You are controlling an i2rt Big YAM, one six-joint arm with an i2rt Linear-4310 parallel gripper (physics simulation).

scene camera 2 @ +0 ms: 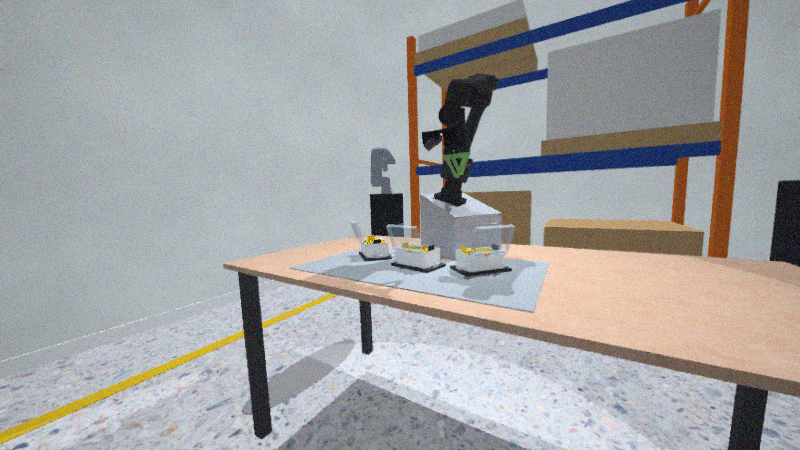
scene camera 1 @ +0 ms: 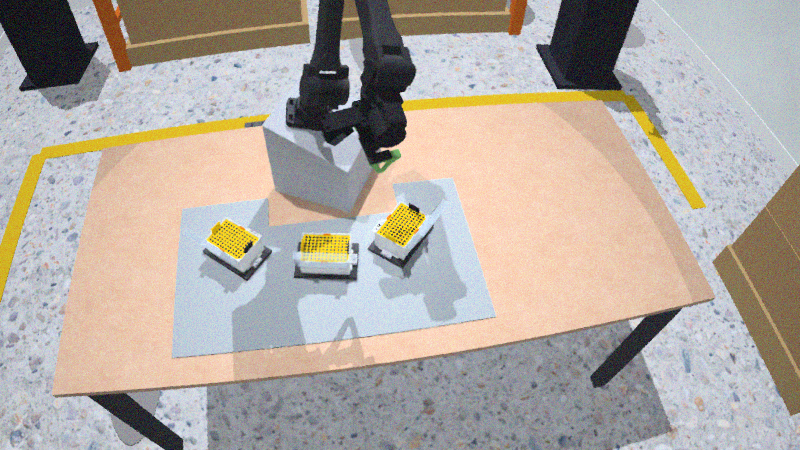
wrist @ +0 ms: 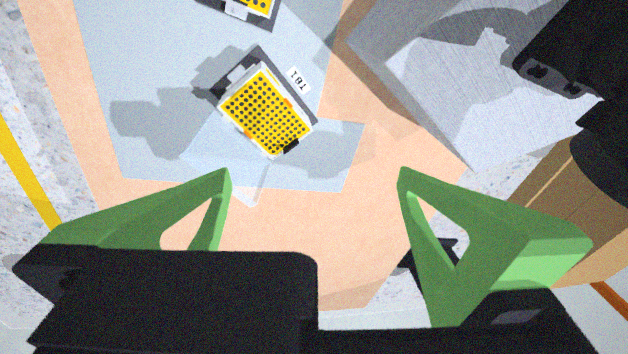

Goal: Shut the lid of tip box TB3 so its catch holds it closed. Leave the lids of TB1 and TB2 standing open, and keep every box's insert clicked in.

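Pixels of known places: gripper, fingertip midpoint: (scene camera 2: 459, 176) (scene camera 1: 372, 154) (wrist: 314, 176); arm's base, link origin: (scene camera 2: 449, 200) (scene camera 1: 308, 116) (wrist: 600, 22).
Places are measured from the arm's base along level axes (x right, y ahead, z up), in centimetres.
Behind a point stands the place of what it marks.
Note:
TB3 (scene camera 1: 233, 239) (scene camera 2: 374, 249) is the leftmost white box in both scene views, with a yellow insert. Its clear lid (scene camera 2: 356, 231) {x 20.7, y 35.6, z -10.2 cm} stands open, tilted left; it is hard to make out in scene camera 1. TB3 does not show in the wrist view. TB2 (scene camera 1: 326, 247) {x -3.1, y 30.2, z -15.6 cm} (scene camera 2: 417, 259) (wrist: 256, 6) {x -8.4, y 28.6, z -15.6 cm} is the middle box, its clear lid (scene camera 2: 402, 233) {x -2.6, y 38.7, z -9.2 cm} open. TB1 (scene camera 1: 400, 225) {x -21.7, y 25.0, z -15.6 cm} (scene camera 2: 480, 261) (wrist: 266, 114) {x -21.5, y 25.1, z -15.6 cm} is the rightmost, its lid (scene camera 2: 495, 237) {x -28.5, y 29.6, z -10.0 cm} (wrist: 227, 145) {x -26.5, y 30.0, z -13.1 cm} open. Yellow inserts sit in both. My gripper (scene camera 1: 386, 161) {x -14.8, y 23.5, z 8.2 cm} (scene camera 2: 457, 165) {x -14.8, y 23.5, z 8.2 cm} (wrist: 314, 176) {x -14.8, y 23.5, z 8.2 cm} is open and empty, high behind TB1, beside the pedestal.
The boxes stand in dark bases on a pale blue mat (scene camera 1: 206, 330) {x 26.8, y 48.3, z -21.3 cm} (scene camera 2: 503, 296) {x -35.0, y 44.4, z -21.3 cm} on the wooden table (scene camera 1: 559, 223) {x -66.7, y 23.2, z -21.6 cm} (scene camera 2: 643, 291) {x -61.7, y 23.8, z -21.6 cm} (wrist: 350, 270) {x -72.1, y -11.5, z -21.6 cm}. The arm's grey pedestal (scene camera 1: 307, 173) {x 1.1, y 10.4, z -10.4 cm} (scene camera 2: 475, 209) {x -11.3, y 0.0, z -3.9 cm} (wrist: 425, 80) {x -9.6, y 10.3, z -5.0 cm} rises behind the mat. TB2 stands between TB3 and TB1.

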